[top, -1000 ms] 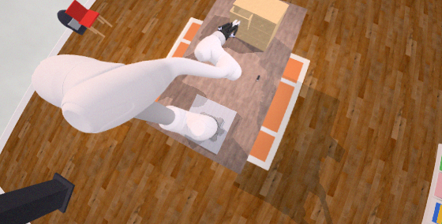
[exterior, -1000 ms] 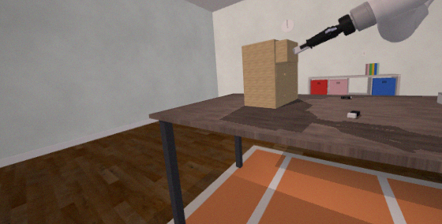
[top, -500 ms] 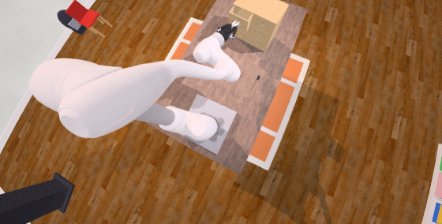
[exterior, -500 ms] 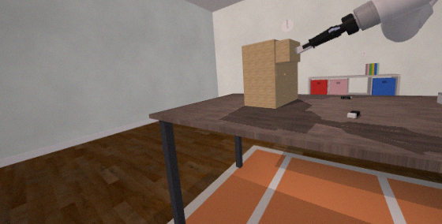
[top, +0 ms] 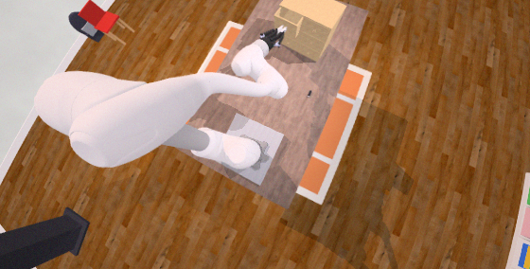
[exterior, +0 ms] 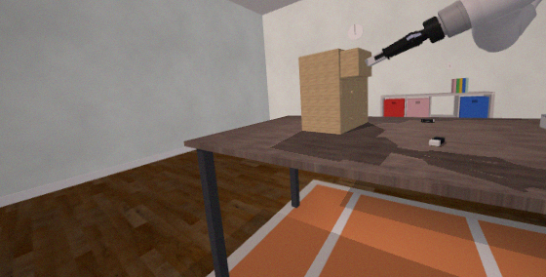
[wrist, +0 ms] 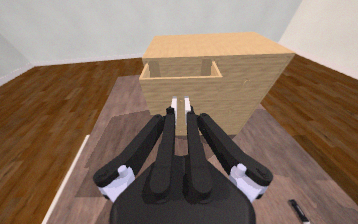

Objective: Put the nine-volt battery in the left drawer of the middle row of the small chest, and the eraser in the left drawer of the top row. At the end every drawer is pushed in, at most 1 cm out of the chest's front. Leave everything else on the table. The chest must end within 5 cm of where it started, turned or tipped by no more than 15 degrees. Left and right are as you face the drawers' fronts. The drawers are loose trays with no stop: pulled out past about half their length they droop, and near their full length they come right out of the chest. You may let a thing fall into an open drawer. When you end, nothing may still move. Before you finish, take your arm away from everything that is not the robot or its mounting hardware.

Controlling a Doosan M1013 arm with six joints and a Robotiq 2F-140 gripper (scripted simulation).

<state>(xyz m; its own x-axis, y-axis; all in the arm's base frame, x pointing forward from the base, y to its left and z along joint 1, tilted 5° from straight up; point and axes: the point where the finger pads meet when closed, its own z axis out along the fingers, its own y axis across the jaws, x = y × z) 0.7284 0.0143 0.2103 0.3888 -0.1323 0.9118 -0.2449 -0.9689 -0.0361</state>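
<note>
Now: hand 27 cm above the eraser, 17 cm past it and 13 cm to the right of it. Also, from my hand: blue nine-volt battery: 18 cm ahead, 15 cm below, 7 cm to the right.
</note>
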